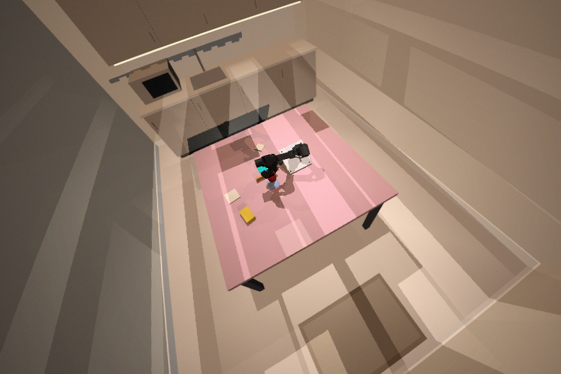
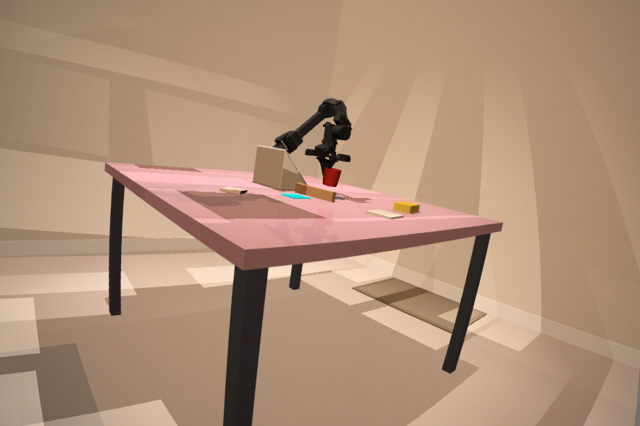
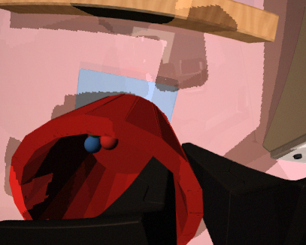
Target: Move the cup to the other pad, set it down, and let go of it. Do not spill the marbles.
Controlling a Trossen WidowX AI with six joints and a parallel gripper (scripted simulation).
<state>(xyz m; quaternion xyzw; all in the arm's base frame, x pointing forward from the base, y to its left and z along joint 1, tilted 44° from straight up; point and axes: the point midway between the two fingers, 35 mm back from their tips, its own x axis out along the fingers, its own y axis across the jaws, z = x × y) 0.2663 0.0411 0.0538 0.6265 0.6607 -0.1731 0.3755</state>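
The green marble is 40 mm ahead of my gripper tip and 20 mm below it. From my gripper tip the other things lie so: pale blue-grey pad: 30 mm ahead, 20 mm to the left, 90 mm below; then wooden bar: 30 mm ahead, 80 mm to the right, 70 mm below; then cyan pad: 30 mm ahead, 180 mm to the right, 90 mm below.
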